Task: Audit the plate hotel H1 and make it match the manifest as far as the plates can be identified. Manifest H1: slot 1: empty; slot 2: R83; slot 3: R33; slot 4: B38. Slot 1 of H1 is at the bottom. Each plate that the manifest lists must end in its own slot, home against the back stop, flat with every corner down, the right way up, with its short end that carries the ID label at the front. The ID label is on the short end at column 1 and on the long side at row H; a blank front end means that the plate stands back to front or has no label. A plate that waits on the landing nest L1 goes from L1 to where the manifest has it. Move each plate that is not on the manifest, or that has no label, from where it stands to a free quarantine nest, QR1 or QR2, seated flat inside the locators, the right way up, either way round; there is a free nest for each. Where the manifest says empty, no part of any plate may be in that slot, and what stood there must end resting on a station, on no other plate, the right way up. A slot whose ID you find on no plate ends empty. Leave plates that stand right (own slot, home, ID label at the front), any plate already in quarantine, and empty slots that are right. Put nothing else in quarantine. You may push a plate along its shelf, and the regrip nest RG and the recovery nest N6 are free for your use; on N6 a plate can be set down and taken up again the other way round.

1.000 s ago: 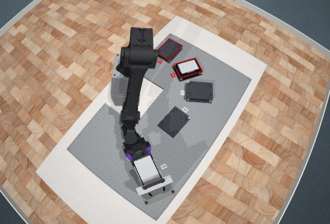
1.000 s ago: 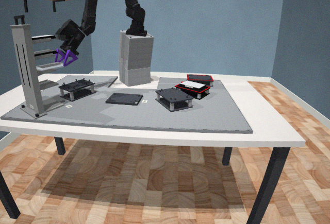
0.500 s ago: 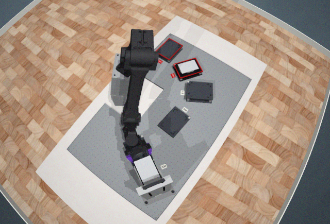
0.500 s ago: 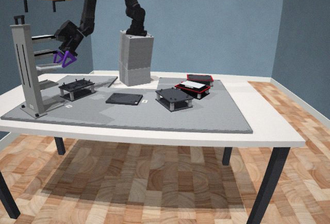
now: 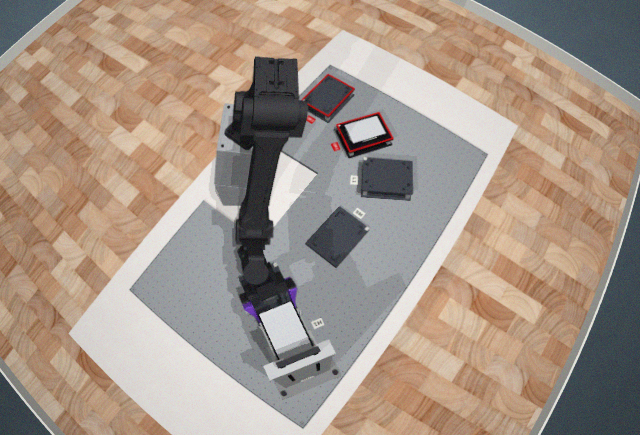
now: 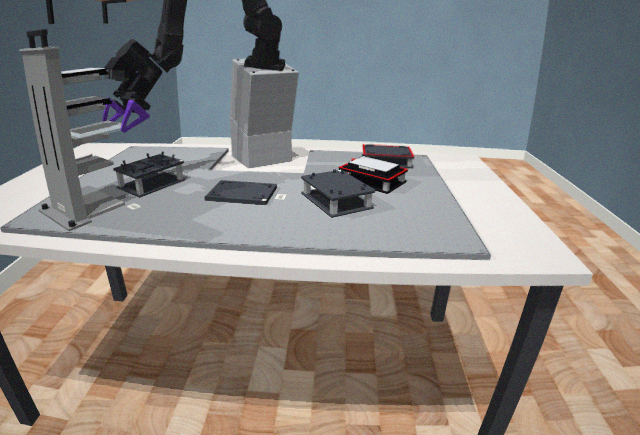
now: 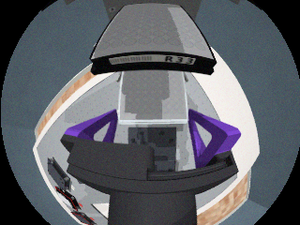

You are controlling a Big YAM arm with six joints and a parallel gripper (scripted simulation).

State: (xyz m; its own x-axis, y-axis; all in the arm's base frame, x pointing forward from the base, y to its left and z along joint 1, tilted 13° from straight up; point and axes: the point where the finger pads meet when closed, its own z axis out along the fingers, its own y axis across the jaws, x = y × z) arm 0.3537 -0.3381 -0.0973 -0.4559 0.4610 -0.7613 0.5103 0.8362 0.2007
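Right now my hand is 50 mm short of the white plate and 30 mm to the left of it. The rest, counted from my hand: plate hotel H1 (140 mm ahead, 90 mm to the right, 10 mm above); regrip nest RG (130 mm below, 80 mm behind, 50 mm to the left); flat pad N6 (330 mm to the left, 180 mm below, 20 mm behind).
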